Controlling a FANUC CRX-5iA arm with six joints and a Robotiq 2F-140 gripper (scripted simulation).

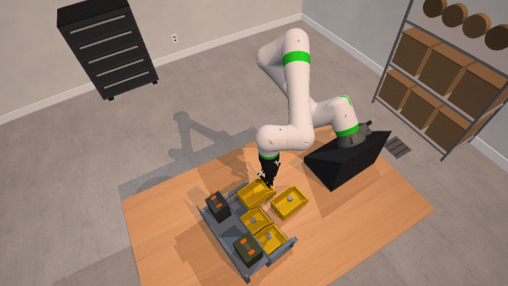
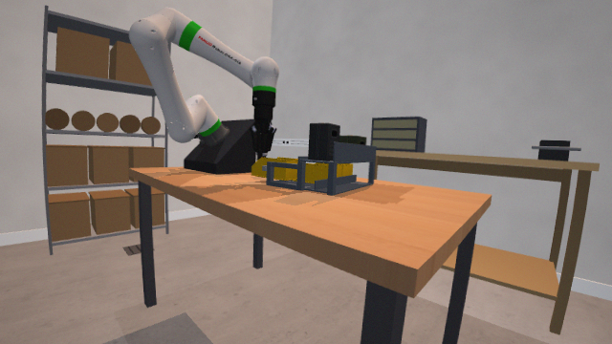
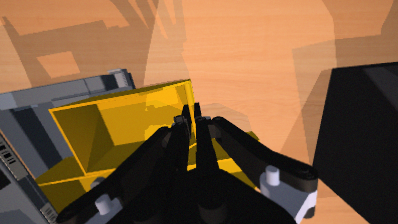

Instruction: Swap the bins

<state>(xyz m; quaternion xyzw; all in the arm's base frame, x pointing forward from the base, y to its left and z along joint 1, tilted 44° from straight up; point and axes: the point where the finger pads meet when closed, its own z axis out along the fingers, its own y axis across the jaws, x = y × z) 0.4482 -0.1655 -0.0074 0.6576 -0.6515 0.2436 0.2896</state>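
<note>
Now: the grey round part 50 mm behind my hand, 110 mm to the left of it and 70 mm below it. Round my hand: grey shelf 220 mm ahead, 120 mm to the left, 10 mm below.
</note>
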